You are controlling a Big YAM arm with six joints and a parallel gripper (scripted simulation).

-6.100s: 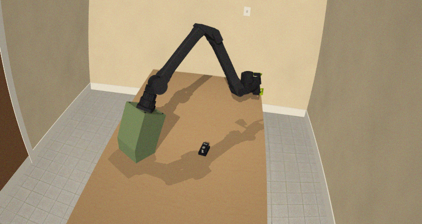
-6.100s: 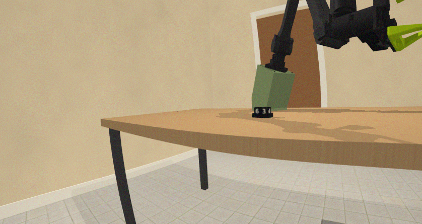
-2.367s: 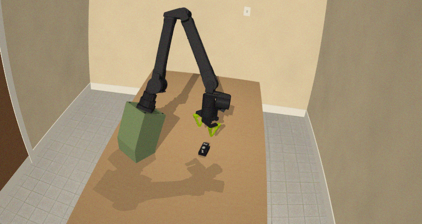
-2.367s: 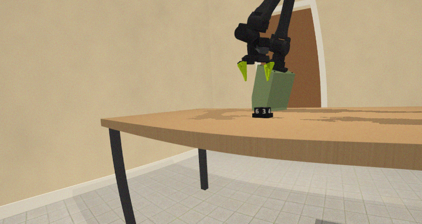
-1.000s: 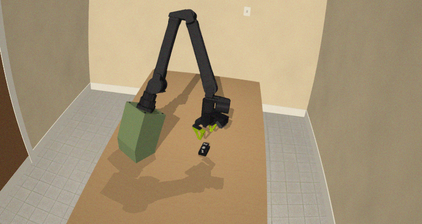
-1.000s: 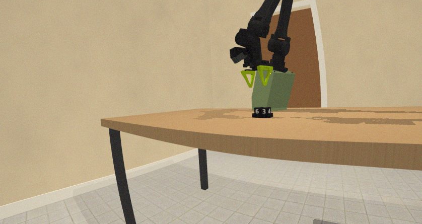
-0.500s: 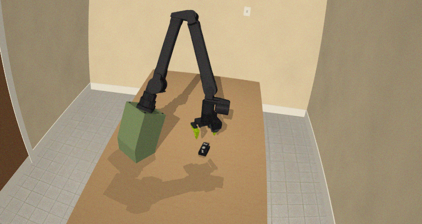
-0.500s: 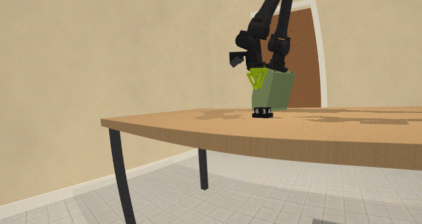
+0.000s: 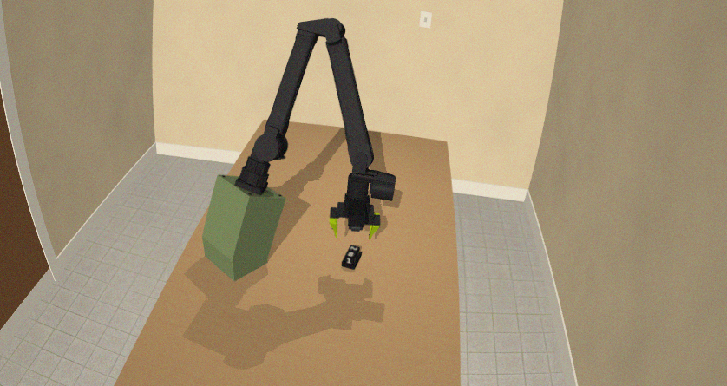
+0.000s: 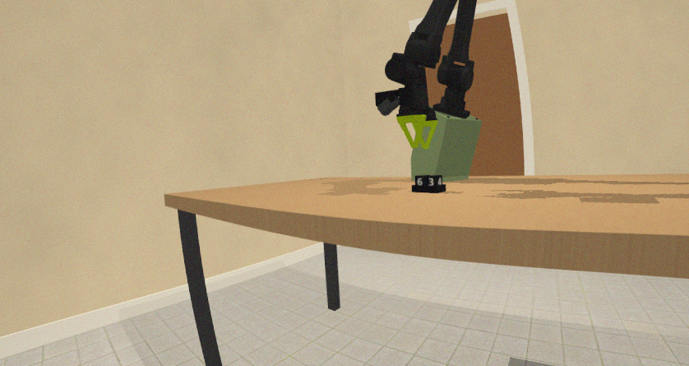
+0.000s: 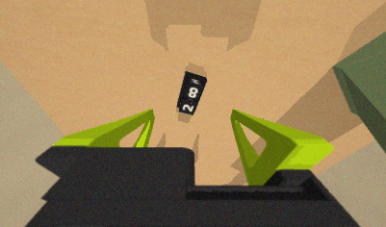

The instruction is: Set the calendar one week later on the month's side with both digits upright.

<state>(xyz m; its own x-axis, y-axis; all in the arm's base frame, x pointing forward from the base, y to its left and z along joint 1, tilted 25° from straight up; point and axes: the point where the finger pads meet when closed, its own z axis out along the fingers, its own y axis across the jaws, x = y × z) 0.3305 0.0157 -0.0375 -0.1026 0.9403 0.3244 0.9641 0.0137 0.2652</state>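
Right now my hand is 2 cm to the right of the black tray and 11 cm above it.
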